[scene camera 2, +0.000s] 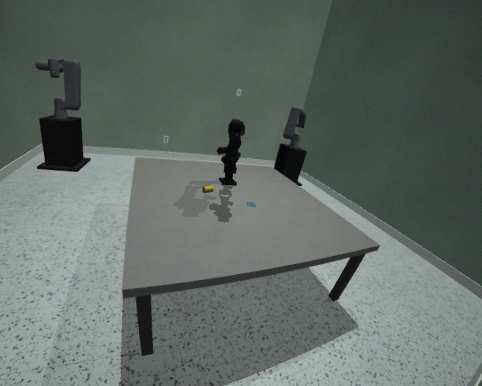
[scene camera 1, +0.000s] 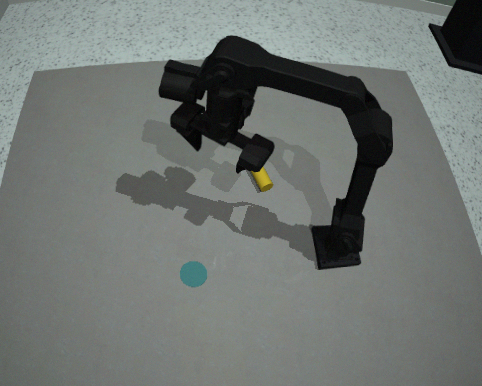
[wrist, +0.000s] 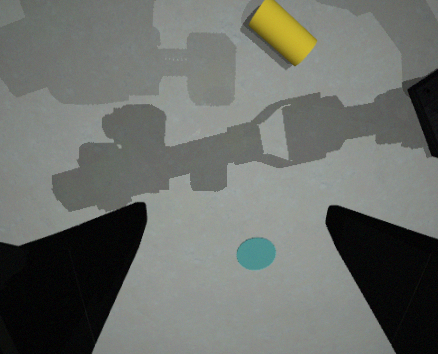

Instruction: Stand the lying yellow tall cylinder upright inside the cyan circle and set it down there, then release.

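Where they show: gripper, fingertip midpoint: (scene camera 2: 228, 171) (scene camera 1: 218, 160) (wrist: 237, 212); arm's base at its link origin: (scene camera 2: 228, 180) (scene camera 1: 339, 246).
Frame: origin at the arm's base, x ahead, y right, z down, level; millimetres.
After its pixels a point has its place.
Observation:
The yellow cylinder (scene camera 1: 263, 180) @[x 179, y 156, z -16 mm] (scene camera 2: 208, 189) @[x 201, y 177, z -5 mm] (wrist: 283, 32) @[x 187, y 174, z -16 mm] lies on its side on the table. In the first scene view a gripper finger hides its far end. In the wrist view it lies at the top, beyond the fingertips. The cyan circle (scene camera 1: 193, 274) @[x 329, y -75, z 14 mm] (scene camera 2: 251, 204) @[x 335, y -72, z 14 mm] (wrist: 256, 253) @[x 328, y -72, z 14 mm] is flat on the table, apart from the cylinder. In the wrist view it shows between the two fingers, far below them. My gripper (scene camera 1: 218, 160) @[x 292, y 97, z -170 mm] (wrist: 237, 212) @[x 292, y 97, z -170 mm] is wide open and empty, high above the table.
The grey table (scene camera 1: 100, 325) @[x 523, y -211, z 15 mm] (scene camera 2: 280, 240) @[x 685, y -104, z 15 mm] carries the arm's black base (scene camera 1: 340, 250) @[x 10, y -23, z -34 mm] (scene camera 2: 228, 181) @[x 35, y 8, z -3 mm], to the right of the cylinder in the first scene view. Arm shadows fall around the cylinder. Two other arms on black pedestals (scene camera 2: 62, 142) (scene camera 2: 290, 162) stand on the floor beyond the table.

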